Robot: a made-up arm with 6 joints. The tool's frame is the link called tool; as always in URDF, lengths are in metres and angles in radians. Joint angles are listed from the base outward.
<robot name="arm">
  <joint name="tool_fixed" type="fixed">
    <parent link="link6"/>
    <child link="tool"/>
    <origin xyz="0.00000 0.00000 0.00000" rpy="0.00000 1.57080 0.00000"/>
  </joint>
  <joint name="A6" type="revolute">
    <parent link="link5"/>
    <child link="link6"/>
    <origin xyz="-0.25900 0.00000 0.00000" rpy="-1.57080 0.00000 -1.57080"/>
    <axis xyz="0 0 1"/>
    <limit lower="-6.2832" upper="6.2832"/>
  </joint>
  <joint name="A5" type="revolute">
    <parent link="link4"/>
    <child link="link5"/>
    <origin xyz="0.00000 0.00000 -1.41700" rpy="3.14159 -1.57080 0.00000"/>
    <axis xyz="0 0 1"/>
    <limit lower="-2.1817" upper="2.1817"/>
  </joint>
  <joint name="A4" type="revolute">
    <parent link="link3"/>
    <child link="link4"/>
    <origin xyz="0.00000 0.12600 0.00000" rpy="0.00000 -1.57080 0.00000"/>
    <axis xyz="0 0 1"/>
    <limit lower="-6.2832" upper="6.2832"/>
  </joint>
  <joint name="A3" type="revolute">
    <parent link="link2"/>
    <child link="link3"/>
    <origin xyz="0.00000 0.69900 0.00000" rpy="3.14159 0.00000 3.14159"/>
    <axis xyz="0 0 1"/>
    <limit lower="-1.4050" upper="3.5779"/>
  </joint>
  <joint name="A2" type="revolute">
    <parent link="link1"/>
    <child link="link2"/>
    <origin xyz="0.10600 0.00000 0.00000" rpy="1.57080 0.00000 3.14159"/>
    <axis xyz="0 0 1"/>
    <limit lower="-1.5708" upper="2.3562"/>
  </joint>
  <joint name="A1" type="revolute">
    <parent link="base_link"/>
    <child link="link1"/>
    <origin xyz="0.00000 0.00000 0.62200"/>
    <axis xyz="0 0 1"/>
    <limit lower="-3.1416" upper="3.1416"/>
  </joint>
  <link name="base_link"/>
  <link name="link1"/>
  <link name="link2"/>
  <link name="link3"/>
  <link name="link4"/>
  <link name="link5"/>
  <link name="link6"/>
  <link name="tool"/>
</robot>
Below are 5 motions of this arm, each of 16 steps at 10 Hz.
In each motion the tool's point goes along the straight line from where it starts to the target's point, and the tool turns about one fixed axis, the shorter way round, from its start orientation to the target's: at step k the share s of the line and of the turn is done. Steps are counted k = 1, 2, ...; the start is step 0. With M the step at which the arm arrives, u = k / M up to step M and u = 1 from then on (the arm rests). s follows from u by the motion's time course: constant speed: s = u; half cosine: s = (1 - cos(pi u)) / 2; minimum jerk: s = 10 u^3 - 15 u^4 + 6 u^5.
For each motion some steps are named. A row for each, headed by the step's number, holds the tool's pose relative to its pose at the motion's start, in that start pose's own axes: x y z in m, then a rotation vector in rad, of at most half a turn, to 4 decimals.
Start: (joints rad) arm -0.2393 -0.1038 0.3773 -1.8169 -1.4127 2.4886
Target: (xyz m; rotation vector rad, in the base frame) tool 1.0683 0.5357 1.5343 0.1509 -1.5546 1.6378
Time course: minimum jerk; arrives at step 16
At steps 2, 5, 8, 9, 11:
2: 0.0051 0.0128 0.0031 0.0099 -0.0179 -0.0010
5: 0.0568 0.1437 0.0345 0.1112 -0.2003 -0.0108
8: 0.1577 0.3992 0.0958 0.3089 -0.5564 -0.0299
9: 0.1943 0.4918 0.1180 0.3805 -0.6855 -0.0369
11: 0.2587 0.6547 0.1570 0.5066 -0.9125 -0.0491

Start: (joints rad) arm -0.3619 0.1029 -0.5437 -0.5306 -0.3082 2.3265
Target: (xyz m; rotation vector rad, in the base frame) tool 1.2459 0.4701 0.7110 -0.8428 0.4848 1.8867
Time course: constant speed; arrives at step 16
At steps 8, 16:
8: -0.2357 -0.0077 0.4746 -0.1244 -0.4610 0.3932
16: -0.4714 -0.0154 0.9492 -0.2487 -0.9219 0.7864

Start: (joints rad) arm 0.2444 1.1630 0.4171 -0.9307 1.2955 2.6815
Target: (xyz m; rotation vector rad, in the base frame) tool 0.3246 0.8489 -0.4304 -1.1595 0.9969 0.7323
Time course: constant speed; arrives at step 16
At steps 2, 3, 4, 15, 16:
2: -0.2177 0.0470 -0.0637 0.0315 -0.0947 0.1581
3: -0.3266 0.0705 -0.0955 0.0472 -0.1420 0.2371
4: -0.4355 0.0940 -0.1273 0.0630 -0.1894 0.3162
15: -1.6330 0.3524 -0.4775 0.2361 -0.7102 1.1856
16: -1.7418 0.3759 -0.5093 0.2519 -0.7576 1.2646

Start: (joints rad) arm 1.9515 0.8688 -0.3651 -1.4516 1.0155 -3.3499
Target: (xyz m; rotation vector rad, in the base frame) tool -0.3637 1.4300 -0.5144 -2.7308 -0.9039 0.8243
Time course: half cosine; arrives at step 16
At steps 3, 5, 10, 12, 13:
3: 0.0087 -0.0051 0.0175 -0.0217 -0.0003 -0.0026
5: 0.0230 -0.0134 0.0463 -0.0573 -0.0009 -0.0069
10: 0.0716 -0.0416 0.1439 -0.1784 -0.0029 -0.0214
12: 0.0884 -0.0514 0.1777 -0.2202 -0.0035 -0.0264
13: 0.0948 -0.0552 0.1906 -0.2362 -0.0038 -0.0284

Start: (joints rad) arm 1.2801 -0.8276 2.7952 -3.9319 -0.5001 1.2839
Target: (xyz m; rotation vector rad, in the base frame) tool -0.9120 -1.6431 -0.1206 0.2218 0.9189 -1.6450
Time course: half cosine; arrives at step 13
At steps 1, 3, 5, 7, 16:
1: 0.0009 -0.0058 -0.0057 0.0000 0.0005 -0.0068
3: 0.0078 -0.0498 -0.0496 0.0002 0.0047 -0.0592
5: 0.0201 -0.1278 -0.1272 0.0006 0.0120 -0.1519
7: 0.0348 -0.2219 -0.2209 0.0010 0.0208 -0.2637
16: 0.0622 -0.3960 -0.3943 0.0017 0.0372 -0.4707

